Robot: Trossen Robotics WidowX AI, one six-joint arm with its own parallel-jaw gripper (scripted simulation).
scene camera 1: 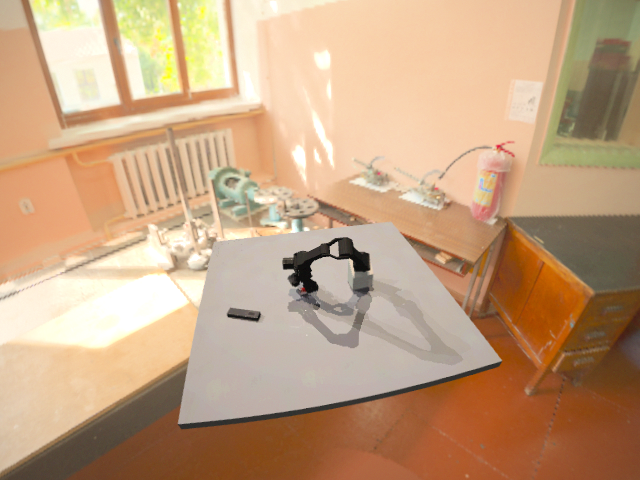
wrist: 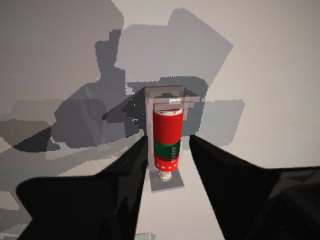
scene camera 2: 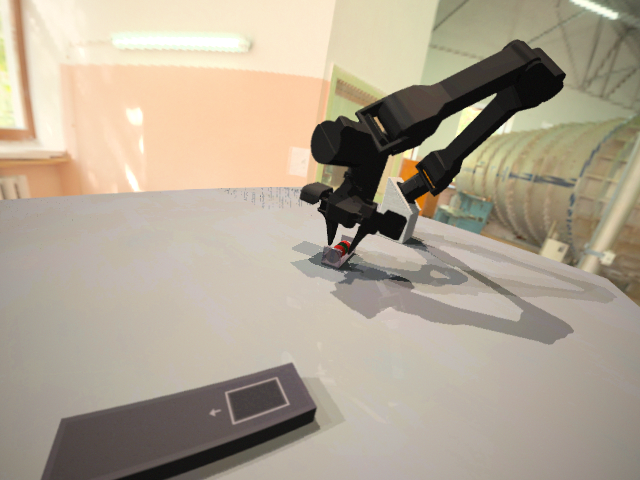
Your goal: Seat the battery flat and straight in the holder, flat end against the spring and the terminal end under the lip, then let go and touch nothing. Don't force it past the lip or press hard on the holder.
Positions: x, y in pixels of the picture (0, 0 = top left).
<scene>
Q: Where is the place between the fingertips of my gripper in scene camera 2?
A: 339, 249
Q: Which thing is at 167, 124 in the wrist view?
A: A battery.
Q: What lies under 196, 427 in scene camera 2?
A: A flat dark slab.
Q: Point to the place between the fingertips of my gripper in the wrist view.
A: At 168, 139
</scene>
